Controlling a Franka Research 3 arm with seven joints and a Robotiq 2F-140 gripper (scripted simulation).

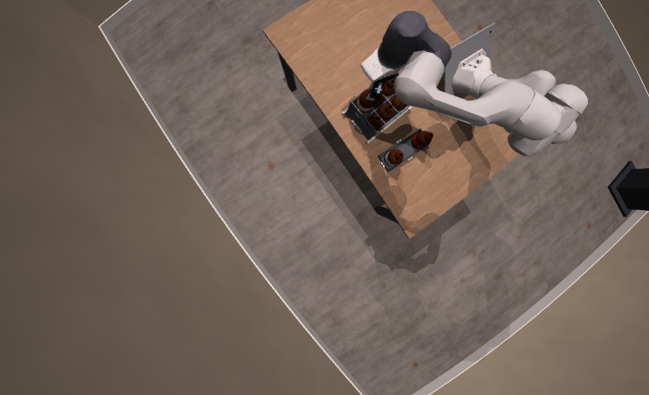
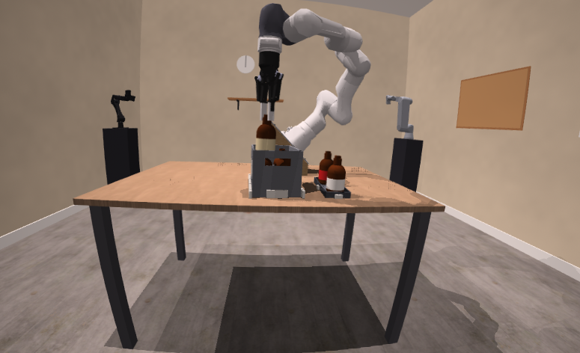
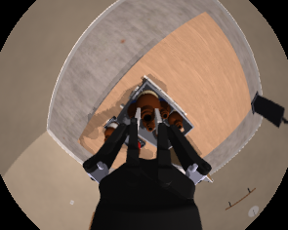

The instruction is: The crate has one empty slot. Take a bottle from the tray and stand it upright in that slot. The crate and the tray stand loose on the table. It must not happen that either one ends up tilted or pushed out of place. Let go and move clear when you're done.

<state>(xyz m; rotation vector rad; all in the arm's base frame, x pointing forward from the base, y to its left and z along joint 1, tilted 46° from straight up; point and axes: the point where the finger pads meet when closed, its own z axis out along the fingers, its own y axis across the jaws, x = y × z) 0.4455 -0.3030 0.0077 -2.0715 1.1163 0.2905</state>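
Now: hand 230 mm above the grey crate, 90 mm past it and 50 mm to the right of it. Also, from my hand: tray 300 mm to the left, 300 mm below, 60 mm behind.
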